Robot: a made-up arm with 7 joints. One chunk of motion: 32 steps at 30 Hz.
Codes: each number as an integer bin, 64 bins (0 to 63) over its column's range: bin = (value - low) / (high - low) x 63, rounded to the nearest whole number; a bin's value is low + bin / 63 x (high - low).
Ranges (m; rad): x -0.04..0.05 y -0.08..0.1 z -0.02..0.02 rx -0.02..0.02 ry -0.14..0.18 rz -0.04..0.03
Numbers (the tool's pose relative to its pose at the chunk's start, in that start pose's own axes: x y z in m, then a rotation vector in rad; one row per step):
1: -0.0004 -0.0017 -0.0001 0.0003 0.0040 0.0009
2: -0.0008 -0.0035 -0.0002 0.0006 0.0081 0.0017
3: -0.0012 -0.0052 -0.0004 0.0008 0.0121 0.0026
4: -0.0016 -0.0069 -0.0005 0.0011 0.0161 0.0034
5: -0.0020 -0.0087 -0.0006 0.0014 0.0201 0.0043
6: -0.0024 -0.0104 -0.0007 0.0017 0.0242 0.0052
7: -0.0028 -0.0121 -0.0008 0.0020 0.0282 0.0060
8: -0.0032 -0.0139 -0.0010 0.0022 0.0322 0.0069
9: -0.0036 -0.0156 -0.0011 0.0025 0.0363 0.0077
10: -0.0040 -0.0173 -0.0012 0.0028 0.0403 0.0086
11: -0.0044 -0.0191 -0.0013 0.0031 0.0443 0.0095
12: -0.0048 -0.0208 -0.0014 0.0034 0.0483 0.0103
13: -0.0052 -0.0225 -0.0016 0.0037 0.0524 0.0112
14: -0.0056 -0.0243 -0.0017 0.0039 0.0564 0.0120
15: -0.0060 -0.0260 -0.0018 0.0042 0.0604 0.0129
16: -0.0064 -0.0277 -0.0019 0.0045 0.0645 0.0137
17: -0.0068 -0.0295 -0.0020 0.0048 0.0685 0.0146
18: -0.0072 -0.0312 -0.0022 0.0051 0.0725 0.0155
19: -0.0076 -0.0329 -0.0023 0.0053 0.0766 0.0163
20: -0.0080 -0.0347 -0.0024 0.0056 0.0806 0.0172
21: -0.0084 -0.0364 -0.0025 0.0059 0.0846 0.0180
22: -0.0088 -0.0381 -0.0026 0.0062 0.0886 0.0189
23: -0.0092 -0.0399 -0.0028 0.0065 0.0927 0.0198
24: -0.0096 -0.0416 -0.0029 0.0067 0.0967 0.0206
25: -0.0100 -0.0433 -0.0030 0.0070 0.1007 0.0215
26: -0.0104 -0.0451 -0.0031 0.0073 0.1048 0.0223
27: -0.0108 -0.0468 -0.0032 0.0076 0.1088 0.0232
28: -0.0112 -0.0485 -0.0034 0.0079 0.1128 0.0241
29: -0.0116 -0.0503 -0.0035 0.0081 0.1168 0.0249
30: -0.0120 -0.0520 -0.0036 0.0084 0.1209 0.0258
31: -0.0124 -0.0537 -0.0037 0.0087 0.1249 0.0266
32: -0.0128 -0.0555 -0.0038 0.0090 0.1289 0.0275
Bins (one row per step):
1: 28 27 31 32 28 37
2: 27 27 31 32 29 38
3: 27 26 31 33 30 38
4: 27 26 31 33 31 39
5: 27 25 31 34 32 40
6: 26 24 30 34 32 41
7: 26 24 30 35 33 41
8: 26 23 30 35 34 42
9: 25 23 30 35 35 43
10: 25 22 30 36 35 44
11: 25 21 29 36 36 45
12: 25 21 29 37 37 45
13: 24 20 29 37 38 46
14: 24 19 29 38 39 47
15: 24 19 29 38 39 48
16: 24 18 29 39 40 48
17: 23 18 28 39 41 49
18: 23 17 28 40 42 50
19: 23 16 28 40 43 51
20: 22 16 28 40 43 51
21: 22 15 28 41 44 52
22: 22 15 27 41 45 53
23: 22 14 27 42 46 54
24: 21 13 27 42 47 55
25: 21 13 27 43 47 55
26: 21 12 27 43 48 56
27: 20 12 26 43 49 57
28: 20 11 26 44 50 58
29: 20 10 26 44 51 58
30: 20 10 26 45 51 59
31: 19 9 26 45 52 60
32: 19 9 26 46 53 61

